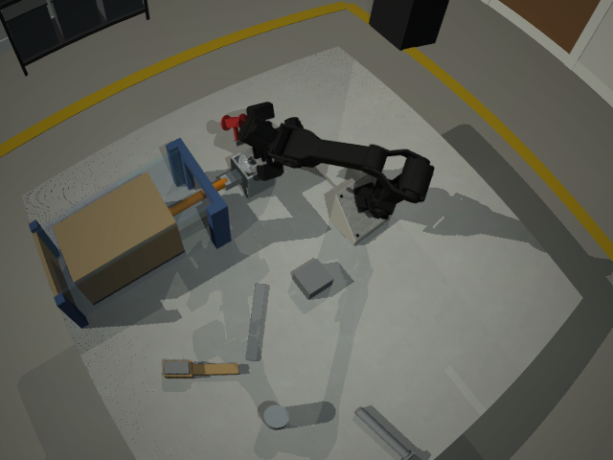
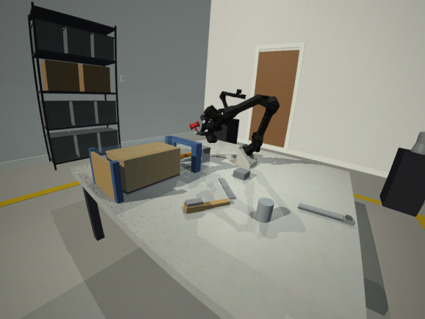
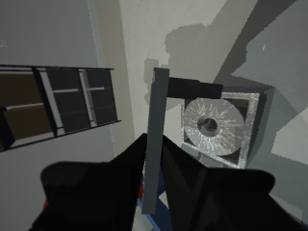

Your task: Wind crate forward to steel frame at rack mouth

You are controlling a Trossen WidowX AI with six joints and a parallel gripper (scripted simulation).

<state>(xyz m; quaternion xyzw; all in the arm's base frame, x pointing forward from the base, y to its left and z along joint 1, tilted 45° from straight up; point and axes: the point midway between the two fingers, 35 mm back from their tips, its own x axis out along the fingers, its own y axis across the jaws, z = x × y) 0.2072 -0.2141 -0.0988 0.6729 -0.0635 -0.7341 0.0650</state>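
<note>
Right now the red knob is 40 mm ahead of my gripper tip, 10 mm to the right of it and 50 mm above it. The rest, counted from my gripper tip: grey winch (10 mm behind, 10 mm to the left, 140 mm below); then blue frame (160 mm ahead, 30 mm to the left, 60 mm below); then winch handle (10 mm ahead, 20 mm above).
</note>
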